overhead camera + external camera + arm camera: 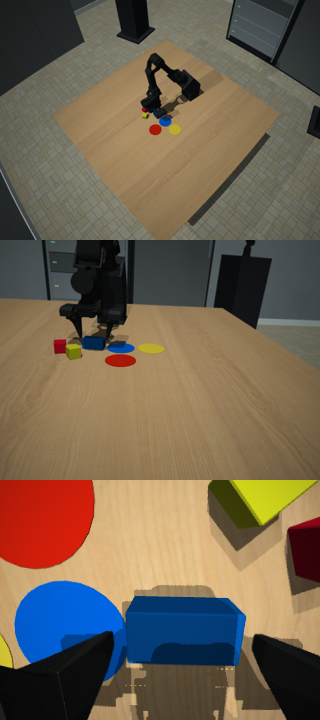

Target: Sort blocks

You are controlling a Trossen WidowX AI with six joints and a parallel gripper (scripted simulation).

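Now: hand 5 cm above the blue block. The rest, counted from my hand: red block (10 cm to the right, 5 cm below, 2 cm ahead); then yellow block (7 cm to the right, 6 cm ahead, 5 cm below); then blue circle (8 cm to the left, 6 cm below, 2 cm ahead).
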